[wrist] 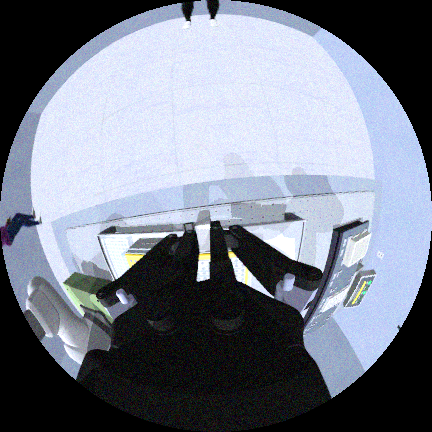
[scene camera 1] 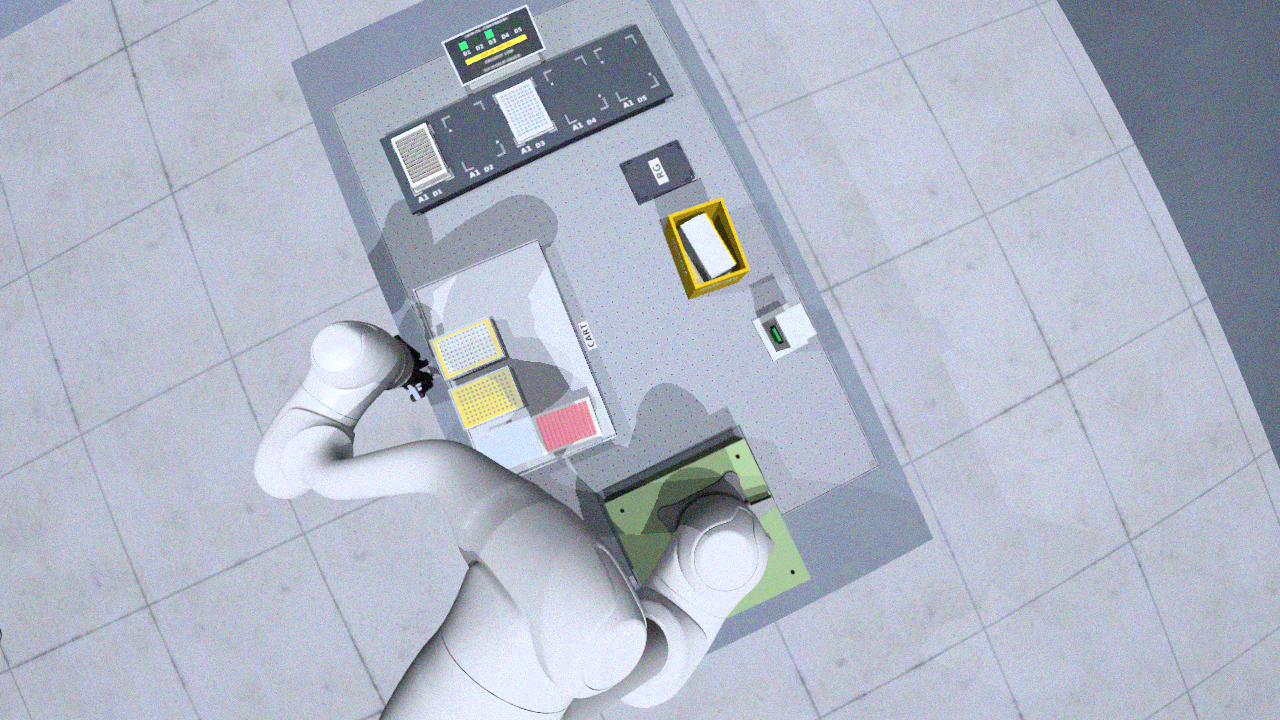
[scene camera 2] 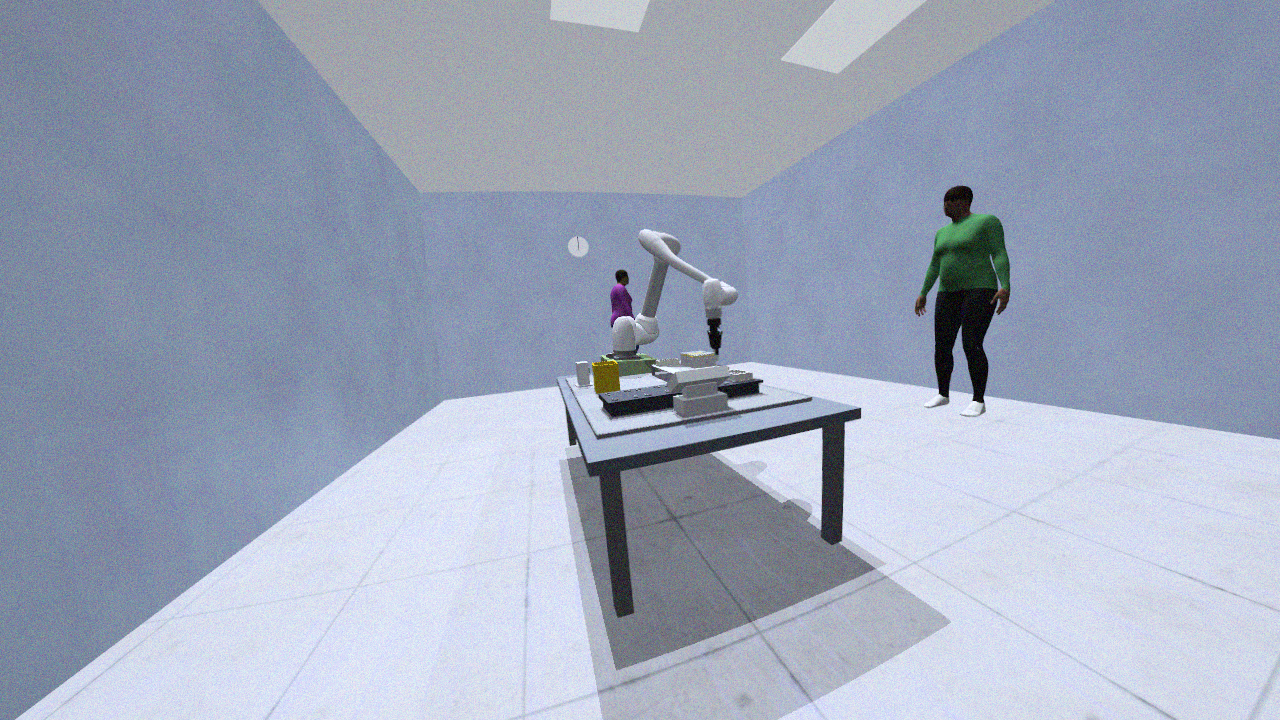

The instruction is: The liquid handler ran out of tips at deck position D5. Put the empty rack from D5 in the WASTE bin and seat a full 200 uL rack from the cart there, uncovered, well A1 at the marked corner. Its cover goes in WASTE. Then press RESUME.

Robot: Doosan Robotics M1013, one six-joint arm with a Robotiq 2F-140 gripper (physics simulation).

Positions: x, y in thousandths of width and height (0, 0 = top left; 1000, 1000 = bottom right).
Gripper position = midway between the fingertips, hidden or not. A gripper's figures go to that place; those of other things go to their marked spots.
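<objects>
The dark plate marked RG (scene camera 1: 508, 244) is 1440 mm from the lens, the yellow waste bin (scene camera 1: 560, 292) 1360 mm from the lens. My gripper (scene camera 1: 338, 520) is 1340 mm from the lens; the white box with green button (scene camera 1: 612, 459) is 1280 mm from the lens. The marked spots on the white box with green button and the dark plate marked RG are 470 mm apart.
</objects>
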